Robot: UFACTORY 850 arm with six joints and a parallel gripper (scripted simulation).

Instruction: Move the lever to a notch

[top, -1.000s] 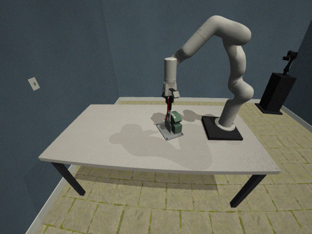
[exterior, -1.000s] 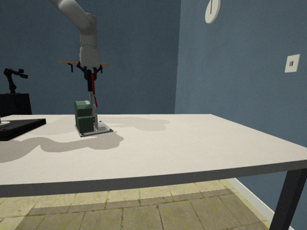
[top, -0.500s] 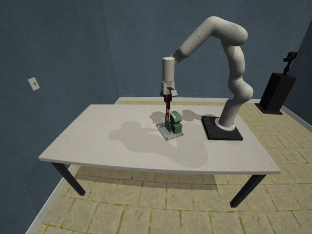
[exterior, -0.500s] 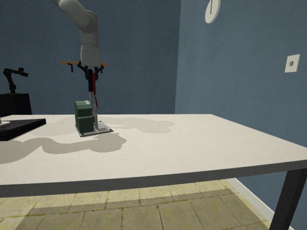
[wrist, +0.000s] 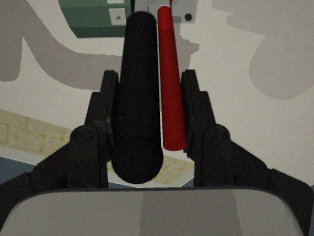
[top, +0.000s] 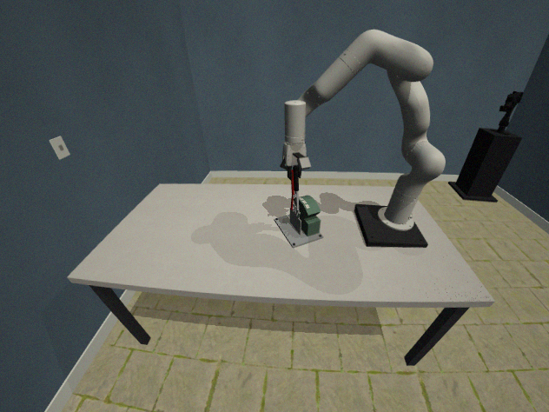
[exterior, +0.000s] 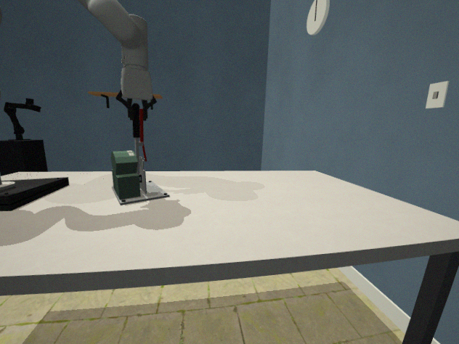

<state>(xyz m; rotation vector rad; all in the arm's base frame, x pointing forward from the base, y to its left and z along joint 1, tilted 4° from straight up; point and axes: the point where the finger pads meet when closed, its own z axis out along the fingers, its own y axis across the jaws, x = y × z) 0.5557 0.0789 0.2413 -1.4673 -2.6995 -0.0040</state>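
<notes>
The red bar lies 11 cm below my hand and 2 cm to the left of it.
</notes>
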